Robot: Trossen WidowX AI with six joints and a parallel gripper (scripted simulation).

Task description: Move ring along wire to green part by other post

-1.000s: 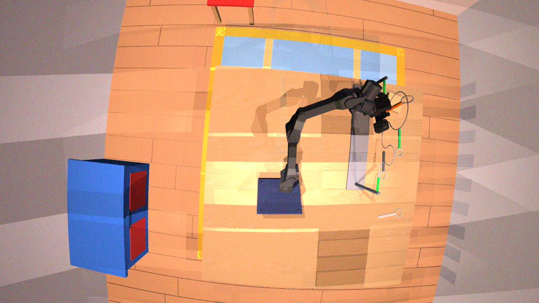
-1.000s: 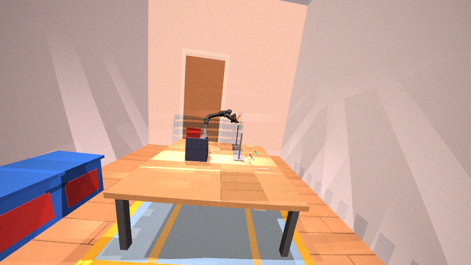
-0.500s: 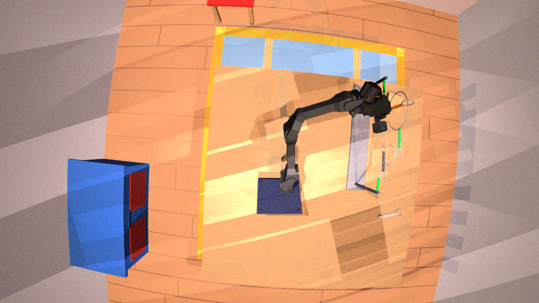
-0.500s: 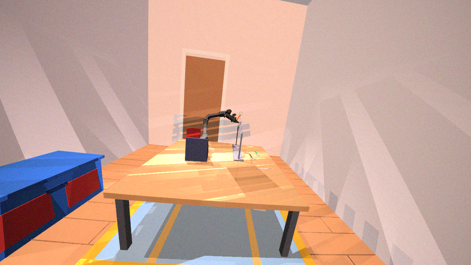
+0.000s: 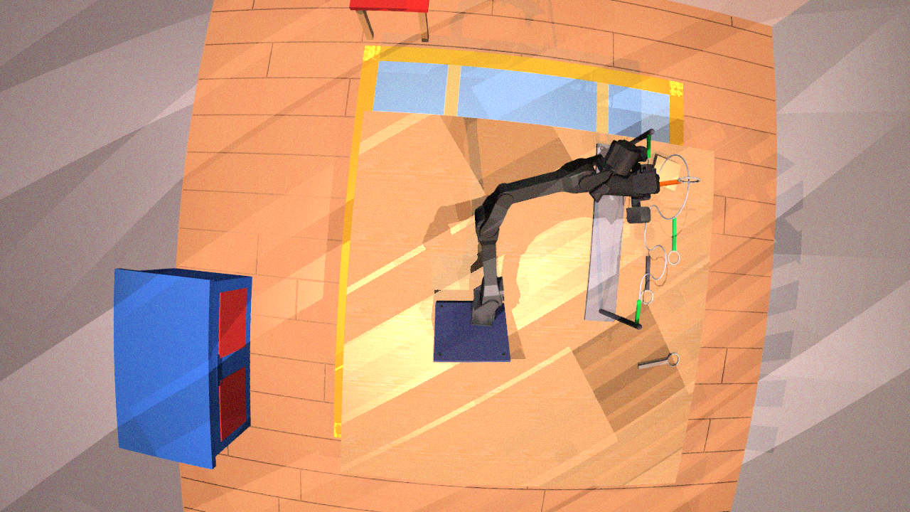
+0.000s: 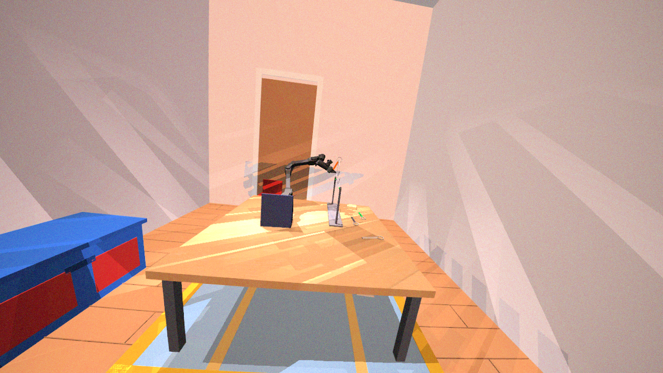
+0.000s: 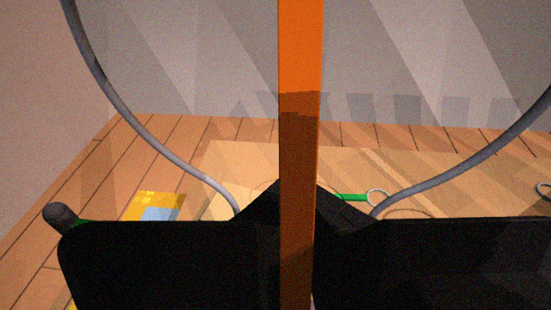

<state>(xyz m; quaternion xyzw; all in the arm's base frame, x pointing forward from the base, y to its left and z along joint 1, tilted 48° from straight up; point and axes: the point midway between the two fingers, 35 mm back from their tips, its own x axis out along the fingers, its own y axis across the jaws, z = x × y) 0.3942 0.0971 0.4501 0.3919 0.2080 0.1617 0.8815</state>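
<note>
My gripper tip is now 90 mm below the orange-handled ring. From my gripper tip the other things lie so: tan block (360 mm below, 220 mm ahead, 130 mm to the left); dark-handled ring (370 mm below, 270 mm to the right, 190 mm ahead); green-handled ring (370 mm below, 280 mm ahead, 120 mm to the right).
</note>
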